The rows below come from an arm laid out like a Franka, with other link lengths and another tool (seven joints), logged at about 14 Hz.
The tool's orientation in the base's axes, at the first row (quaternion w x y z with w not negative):
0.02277 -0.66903 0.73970 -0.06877
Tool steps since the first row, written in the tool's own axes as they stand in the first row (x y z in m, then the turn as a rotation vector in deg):
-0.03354 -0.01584 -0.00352 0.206 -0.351 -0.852
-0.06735 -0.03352 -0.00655 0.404 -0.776 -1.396
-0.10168 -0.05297 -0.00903 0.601 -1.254 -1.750
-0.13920 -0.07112 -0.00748 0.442 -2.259 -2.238
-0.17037 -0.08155 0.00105 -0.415 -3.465 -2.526
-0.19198 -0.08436 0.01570 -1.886 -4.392 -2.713
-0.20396 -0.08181 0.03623 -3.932 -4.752 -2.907
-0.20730 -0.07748 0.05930 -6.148 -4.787 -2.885
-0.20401 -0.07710 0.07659 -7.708 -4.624 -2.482
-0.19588 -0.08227 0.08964 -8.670 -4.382 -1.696
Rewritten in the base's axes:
0.01867 0.03204 0.00362 0.218 -0.177 0.901
0.03924 0.06414 0.00698 0.548 -0.376 1.508
0.06168 0.09655 0.01001 0.955 -0.592 1.932
0.08367 0.13196 0.00868 1.902 -0.495 2.539
0.09827 0.16131 -0.00020 3.144 0.262 2.933
0.10513 0.18145 -0.01558 4.188 1.647 3.155
0.10643 0.19213 -0.03693 4.731 3.658 3.275
0.10541 0.19421 -0.06053 4.998 5.853 3.129
0.10687 0.18975 -0.07749 5.050 7.389 2.618
0.11276 0.18025 -0.08925 5.010 8.311 1.752

